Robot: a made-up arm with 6 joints.
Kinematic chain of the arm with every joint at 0, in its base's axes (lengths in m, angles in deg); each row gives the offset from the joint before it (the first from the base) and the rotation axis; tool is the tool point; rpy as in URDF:
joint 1: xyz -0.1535 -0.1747 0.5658 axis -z
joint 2: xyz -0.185 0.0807 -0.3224 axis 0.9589 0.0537 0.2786
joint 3: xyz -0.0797 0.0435 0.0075 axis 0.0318 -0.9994 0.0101
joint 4: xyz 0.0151 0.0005 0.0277 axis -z
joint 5: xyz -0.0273 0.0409 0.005 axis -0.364 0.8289 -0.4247
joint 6: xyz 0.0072 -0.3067 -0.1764 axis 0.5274 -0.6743 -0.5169
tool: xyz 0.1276 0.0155 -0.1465 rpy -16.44 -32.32 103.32
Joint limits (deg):
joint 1: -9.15..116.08
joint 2: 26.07..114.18
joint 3: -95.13..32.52
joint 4: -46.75..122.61
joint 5: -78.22..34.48
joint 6: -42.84..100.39
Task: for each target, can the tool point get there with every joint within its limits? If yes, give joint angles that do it. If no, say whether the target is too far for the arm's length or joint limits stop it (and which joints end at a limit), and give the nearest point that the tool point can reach.
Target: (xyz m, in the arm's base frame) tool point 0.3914 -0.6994 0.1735
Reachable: no: joint limits stop it (at a limit: joint 1, joint 2, joint 5, joint 6) | nearest point 0.2543 -0.4084 0.2100 | short by 0.324 m
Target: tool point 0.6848 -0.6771 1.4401
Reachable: no: too far | nearest point 0.2248 -0.2177 0.6102 | short by 1.054 m
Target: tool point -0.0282 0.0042 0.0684
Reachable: yes | joints 19.69 48.92 -20.89 4.93 -49.24 41.24
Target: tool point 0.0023 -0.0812 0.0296
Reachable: yes | joints 51.08 88.82 12.38 4.05 -17.75 82.43
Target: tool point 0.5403 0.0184 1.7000
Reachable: no: too far | nearest point 0.1863 0.0161 0.6862 | short by 1.074 m
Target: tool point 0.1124 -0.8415 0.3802
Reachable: no: joint limits stop it (at a limit: joint 1, joint 2, joint 5, joint 6) | nearest point 0.0864 -0.4508 0.3284 | short by 0.395 m
